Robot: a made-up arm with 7 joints. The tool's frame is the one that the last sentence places.
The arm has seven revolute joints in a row. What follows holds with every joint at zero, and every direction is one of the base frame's. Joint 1 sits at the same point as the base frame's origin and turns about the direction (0.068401, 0.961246, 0.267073), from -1.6 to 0.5 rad. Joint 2 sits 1 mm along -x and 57 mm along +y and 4 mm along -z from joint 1 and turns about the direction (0.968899, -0.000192, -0.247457), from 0 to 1.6 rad. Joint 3 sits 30 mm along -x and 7 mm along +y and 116 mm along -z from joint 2 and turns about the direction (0.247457, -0.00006, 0.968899), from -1.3 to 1.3 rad. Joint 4 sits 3 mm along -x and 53 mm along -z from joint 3 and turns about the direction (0.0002, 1, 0.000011), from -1.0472 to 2.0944 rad. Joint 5 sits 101 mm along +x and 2 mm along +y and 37 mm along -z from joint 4 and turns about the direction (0.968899, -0.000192, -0.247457), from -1.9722 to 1.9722 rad. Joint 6 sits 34 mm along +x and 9 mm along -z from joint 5 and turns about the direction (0.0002, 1, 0.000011), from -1.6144 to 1.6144 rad. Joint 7 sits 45 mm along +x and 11 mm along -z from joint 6 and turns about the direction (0.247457, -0.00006, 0.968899), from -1.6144 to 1.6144 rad. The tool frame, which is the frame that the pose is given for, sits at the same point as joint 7; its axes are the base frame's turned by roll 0, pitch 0.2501 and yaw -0.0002 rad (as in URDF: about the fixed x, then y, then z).
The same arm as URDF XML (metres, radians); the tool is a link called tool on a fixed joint. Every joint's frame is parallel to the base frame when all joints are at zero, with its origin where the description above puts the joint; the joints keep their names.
<robot name="arm">
<joint name="joint 1" type="revolute"><parent link="base"/><child link="link1"/><origin xyz="0.0000 0.0000 0.0000"/><axis xyz="0.068403 0.961235 0.26711"/><limit lower="-1.6000" upper="0.5000"/></joint>
<joint name="joint 2" type="revolute"><parent link="link1"/><child link="link2"/><origin xyz="-0.0010 0.0570 -0.0040"/><axis xyz="0.968889 -0.0002 -0.247497"/><limit lower="0.0000" upper="1.6000"/></joint>
<joint name="joint 3" type="revolute"><parent link="link2"/><child link="link3"/><origin xyz="-0.0300 0.0070 -0.1160"/><axis xyz="0.247497 -0.0001 0.968889"/><limit lower="-1.3000" upper="1.3000"/></joint>
<joint name="joint 4" type="revolute"><parent link="link3"/><child link="link4"/><origin xyz="-0.0030 0.0000 -0.0530"/><axis xyz="0.0002 1 0"/><limit lower="-1.0472" upper="2.0944"/></joint>
<joint name="joint 5" type="revolute"><parent link="link4"/><child link="link5"/><origin xyz="0.1010 0.0020 -0.0370"/><axis xyz="0.968889 -0.0002 -0.247497"/><limit lower="-1.9722" upper="1.9722"/></joint>
<joint name="joint 6" type="revolute"><parent link="link5"/><child link="link6"/><origin xyz="0.0340 0.0000 -0.0090"/><axis xyz="0.0002 1 0"/><limit lower="-1.6144" upper="1.6144"/></joint>
<joint name="joint 7" type="revolute"><parent link="link6"/><child link="link7"/><origin xyz="0.0450 0.0000 -0.0110"/><axis xyz="0.247497 -0.0001 0.968889"/><limit lower="-1.6144" upper="1.6144"/></joint>
<joint name="tool_fixed" type="fixed"><parent link="link7"/><child link="tool"/><origin xyz="0.0000 0.0000 0.0000" rpy="0.0000 0.2501 -0.0002"/></joint>
<link name="base"/>
<link name="link1"/>
<link name="link2"/>
<link name="link3"/>
<link name="link4"/>
<link name="link5"/>
<link name="link6"/>
<link name="link7"/>
<link name="tool"/>
</robot>

